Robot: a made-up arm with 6 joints. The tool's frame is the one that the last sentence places.
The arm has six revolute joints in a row. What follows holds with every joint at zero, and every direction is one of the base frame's. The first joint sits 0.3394 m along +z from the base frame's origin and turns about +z. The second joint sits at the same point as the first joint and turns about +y. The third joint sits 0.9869 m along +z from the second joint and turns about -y. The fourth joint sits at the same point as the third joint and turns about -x. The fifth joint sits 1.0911 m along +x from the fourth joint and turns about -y. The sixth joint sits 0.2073 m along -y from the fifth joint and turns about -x. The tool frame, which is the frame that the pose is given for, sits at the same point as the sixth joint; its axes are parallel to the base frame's.
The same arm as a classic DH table. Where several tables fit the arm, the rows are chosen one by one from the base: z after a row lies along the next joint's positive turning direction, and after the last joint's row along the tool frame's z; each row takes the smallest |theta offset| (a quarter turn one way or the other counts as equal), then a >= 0, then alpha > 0; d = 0 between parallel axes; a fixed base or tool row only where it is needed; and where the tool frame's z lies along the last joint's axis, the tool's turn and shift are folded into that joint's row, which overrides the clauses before.
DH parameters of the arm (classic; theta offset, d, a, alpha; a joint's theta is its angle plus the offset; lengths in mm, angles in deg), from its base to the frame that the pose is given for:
joint 1: 0 339.4 0 -90
joint 2: -90 0 986.9 180
joint 3: 0 0 0 -90
joint 4: 0 -1091.1 0 90
joint 5: 0 207.3 0 -90
joint 6: 90 0 0 90
tool (fixed): -90 0 0 0

